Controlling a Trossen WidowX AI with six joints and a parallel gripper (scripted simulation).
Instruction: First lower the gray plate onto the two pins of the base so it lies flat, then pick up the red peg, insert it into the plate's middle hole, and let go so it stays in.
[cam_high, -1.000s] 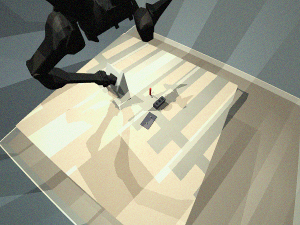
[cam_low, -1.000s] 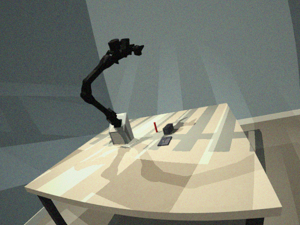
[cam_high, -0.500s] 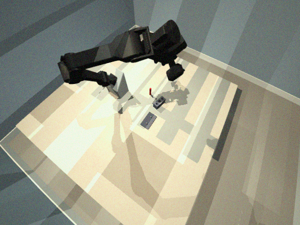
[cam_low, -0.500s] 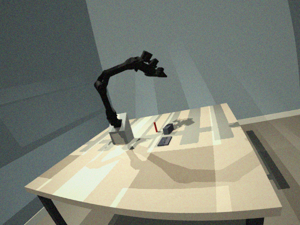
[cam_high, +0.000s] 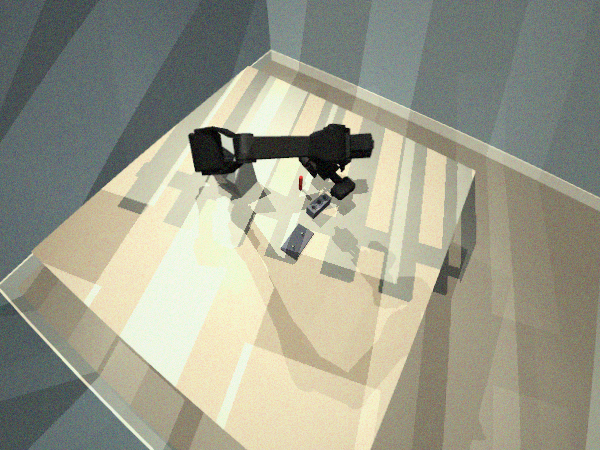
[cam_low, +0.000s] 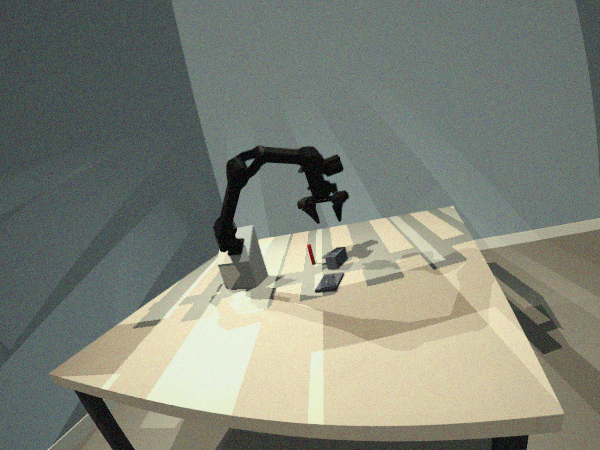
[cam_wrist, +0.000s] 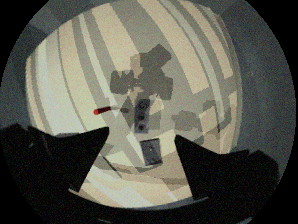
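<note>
Right now the gray plate is 120 mm below my gripper tip. From my gripper tip the other things lie so: dark base (20 mm ahead, 160 mm to the right, 150 mm below); red peg (110 mm behind, 30 mm to the left, 120 mm below).
</note>
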